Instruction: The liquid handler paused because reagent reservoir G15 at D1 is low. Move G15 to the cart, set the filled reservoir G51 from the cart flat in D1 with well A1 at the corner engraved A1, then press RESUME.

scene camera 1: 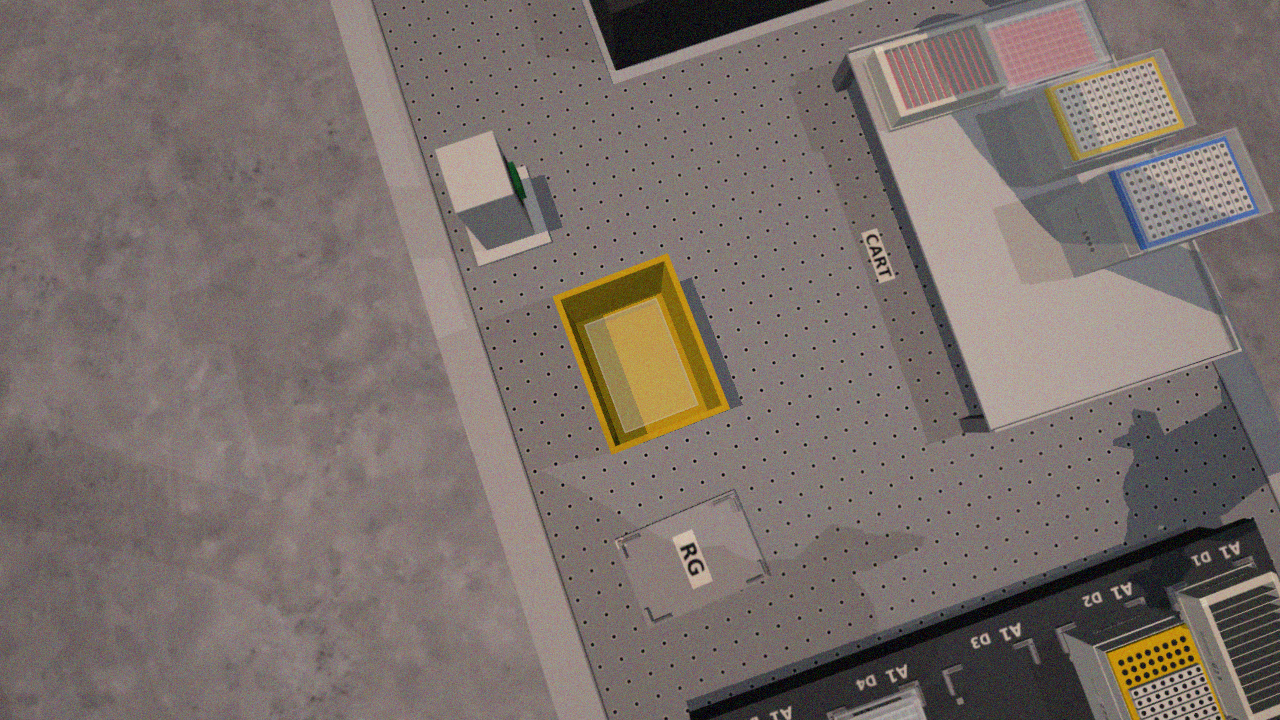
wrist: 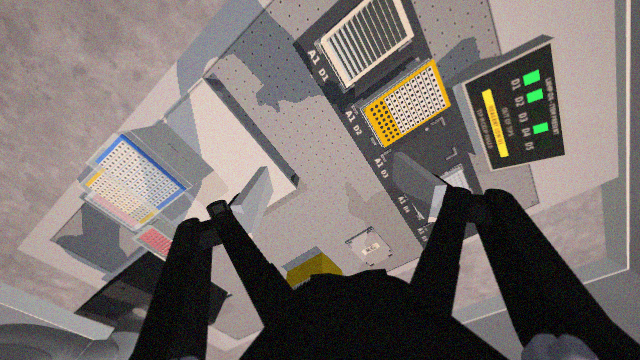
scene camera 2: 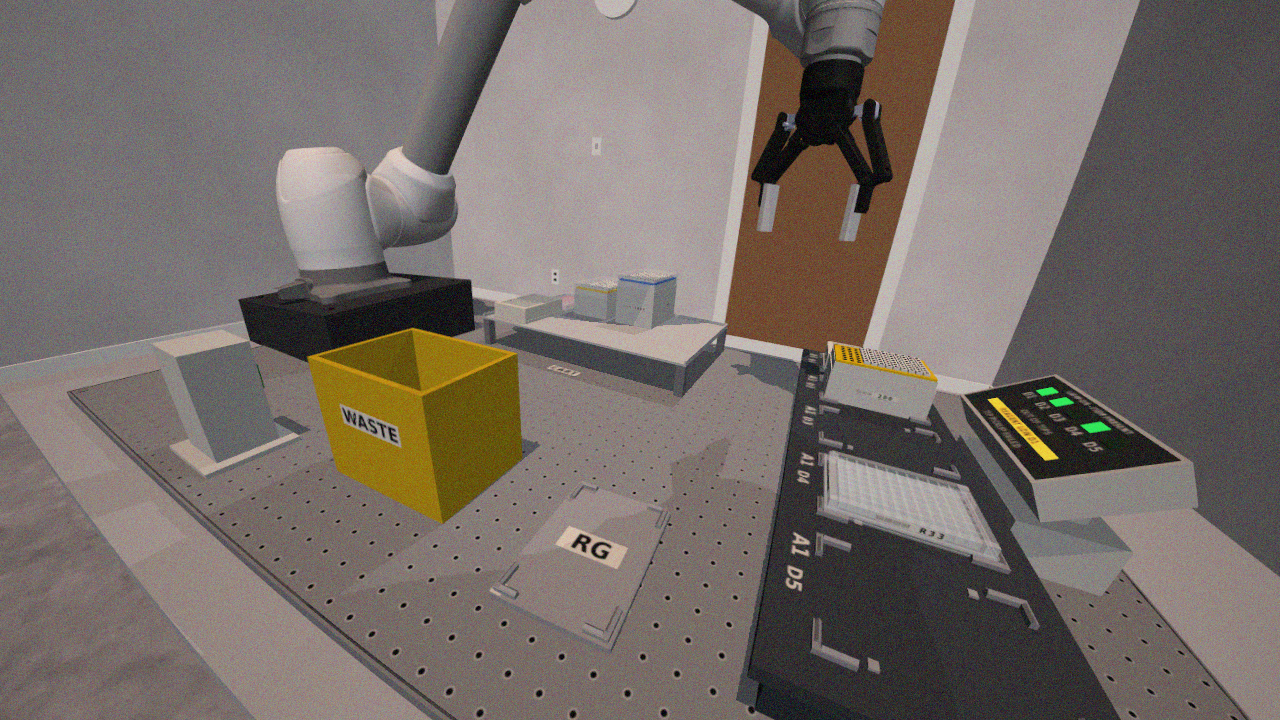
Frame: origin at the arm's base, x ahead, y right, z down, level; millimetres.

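Where they show: gripper, fingertip midpoint: (wrist: 331, 172) (scene camera 2: 802, 235); arm's base, origin of the base link: (scene camera 2: 350, 290).
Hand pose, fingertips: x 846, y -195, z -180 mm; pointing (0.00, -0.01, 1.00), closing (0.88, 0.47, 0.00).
Things, the pixels of their top centre, and the offset from my fingertips. "spot": a spot on its surface instead.
- D1, middle of its top: (scene camera 1: 1263, 647) (wrist: 366, 38) dz +182, dx +138, dy -92 mm
- cream-rimmed reservoir with red channels, middle of its top: (scene camera 1: 941, 66) (scene camera 2: 530, 300) (wrist: 162, 246) dz +182, dx -517, dy +2 mm
- cart, middle of its top: (scene camera 1: 1041, 195) (scene camera 2: 610, 318) (wrist: 186, 193) dz +208, dx -356, dy -67 mm
- status panel, surface spot: (scene camera 2: 1109, 447) spot: dz +137, dx +302, dy +216 mm
- white block, middle of its top: (scene camera 1: 473, 171) (scene camera 2: 200, 342) dz +144, dx -530, dy +509 mm
- green button, middle of its top: (scene camera 1: 509, 176) dz +178, dx -532, dy +480 mm
- pink plate, middle of its top: (scene camera 1: 1046, 42) (scene camera 2: 567, 298) (wrist: 119, 208) dz +199, dx -518, dy -133 mm
- yellow-rimmed tip rack, middle of its top: (scene camera 1: 1122, 102) (scene camera 2: 605, 281) (wrist: 121, 198) dz +143, dx -410, dy -134 mm
- orange tip rack, middle of its top: (scene camera 1: 1177, 706) (scene camera 2: 882, 357) (wrist: 407, 107) dz +149, dx +142, dy +32 mm
- plate R33, middle of its top: (scene camera 2: 902, 492) (wrist: 441, 196) dz +199, dx +150, dy +280 mm
- yellow waste bin, middle of its top: (scene camera 1: 640, 351) (scene camera 2: 416, 355) dz +138, dx -309, dy +405 mm
My gripper (scene camera 2: 807, 234) (wrist: 331, 172) is open and empty, high above the bench between cart and deck. The slatted, cream-rimmed reservoir at D1 (scene camera 1: 1248, 640) (wrist: 367, 42) has dark channels; its tag is not legible. A cream-rimmed reservoir with red channels (scene camera 1: 939, 76) (scene camera 2: 528, 308) (wrist: 155, 240) lies on the cart (scene camera 1: 1056, 358) (scene camera 2: 626, 335) (wrist: 230, 145), at its far-left corner in scene camera 2; its tag is not legible. The status panel (scene camera 2: 1109, 447) (wrist: 515, 105) shows a yellow low-reagent bar and green squares. A white block (scene camera 1: 474, 170) (scene camera 2: 214, 385) carries a green button (scene camera 1: 516, 180); no RESUME lettering is readable.
The cart also holds a pink plate (scene camera 1: 1045, 42), a yellow-rimmed tip rack (scene camera 1: 1118, 107) and a taller blue-rimmed rack (scene camera 1: 1190, 192) (scene camera 2: 646, 300). An orange tip rack (scene camera 2: 881, 380) (wrist: 407, 102) stands at D2, plate R33 (scene camera 2: 908, 501) at D4. A yellow waste bin (scene camera 1: 716, 385) (scene camera 2: 474, 438) stands near the RG pad (scene camera 1: 733, 546) (scene camera 2: 554, 510).
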